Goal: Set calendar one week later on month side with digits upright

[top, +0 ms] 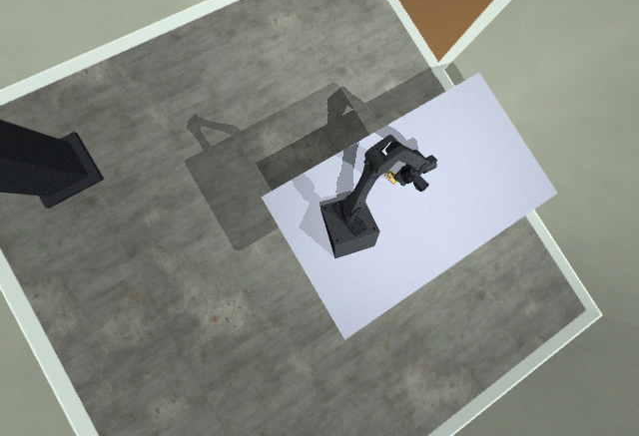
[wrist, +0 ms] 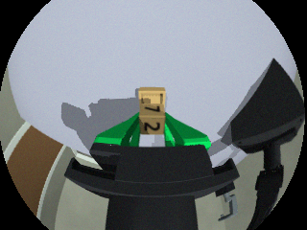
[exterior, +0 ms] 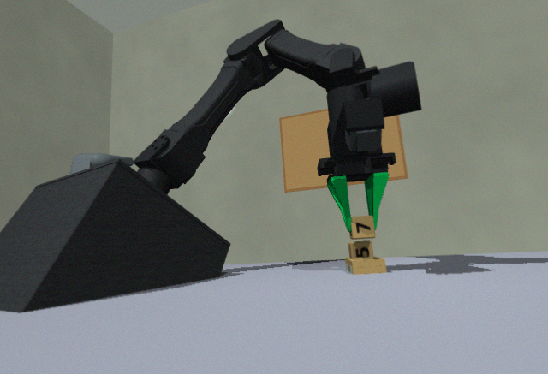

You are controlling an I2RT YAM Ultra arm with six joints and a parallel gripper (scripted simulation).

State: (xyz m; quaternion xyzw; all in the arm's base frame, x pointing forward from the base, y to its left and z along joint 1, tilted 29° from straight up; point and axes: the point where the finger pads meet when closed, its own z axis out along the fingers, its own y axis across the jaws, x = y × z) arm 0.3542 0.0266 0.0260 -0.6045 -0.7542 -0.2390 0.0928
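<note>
Now: the wooden cube right at my hand. Also, from my hand: wooden tray 20 mm to the left, 50 mm below.
</note>
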